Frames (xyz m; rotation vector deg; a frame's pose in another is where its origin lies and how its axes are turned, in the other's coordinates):
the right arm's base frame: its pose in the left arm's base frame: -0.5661 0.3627 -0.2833 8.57 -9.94 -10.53
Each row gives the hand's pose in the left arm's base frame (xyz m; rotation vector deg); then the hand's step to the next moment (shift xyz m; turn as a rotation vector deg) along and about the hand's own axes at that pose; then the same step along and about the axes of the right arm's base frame.
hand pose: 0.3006 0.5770 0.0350 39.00 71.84 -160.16
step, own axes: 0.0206 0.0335 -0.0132 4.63 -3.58 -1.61
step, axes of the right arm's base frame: -0.0117 -0.0174 -0.0358 -4.95 3.51 0.01
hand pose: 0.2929 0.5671 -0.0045 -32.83 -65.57 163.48
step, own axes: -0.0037 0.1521 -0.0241 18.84 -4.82 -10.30
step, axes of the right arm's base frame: 0.0293 -0.1072 -0.1067 -18.29 8.72 -8.59
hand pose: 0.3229 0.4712 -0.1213 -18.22 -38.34 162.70
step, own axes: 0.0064 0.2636 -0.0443 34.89 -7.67 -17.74
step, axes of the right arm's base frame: -0.0176 -0.2371 -0.1224 -33.97 14.55 -15.01
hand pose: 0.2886 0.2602 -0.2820 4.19 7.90 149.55
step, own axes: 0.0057 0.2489 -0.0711 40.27 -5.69 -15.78
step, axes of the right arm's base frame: -0.0951 -0.2405 0.0120 -39.14 15.14 -11.91
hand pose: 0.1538 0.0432 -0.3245 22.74 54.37 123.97
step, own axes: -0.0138 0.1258 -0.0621 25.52 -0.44 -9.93
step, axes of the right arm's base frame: -0.0561 -0.1033 0.0778 -25.65 8.33 -4.76
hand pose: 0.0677 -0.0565 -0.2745 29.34 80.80 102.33
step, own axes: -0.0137 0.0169 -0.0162 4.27 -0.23 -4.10
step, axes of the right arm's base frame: -0.0023 -0.0207 0.0173 -5.79 -0.50 -1.14
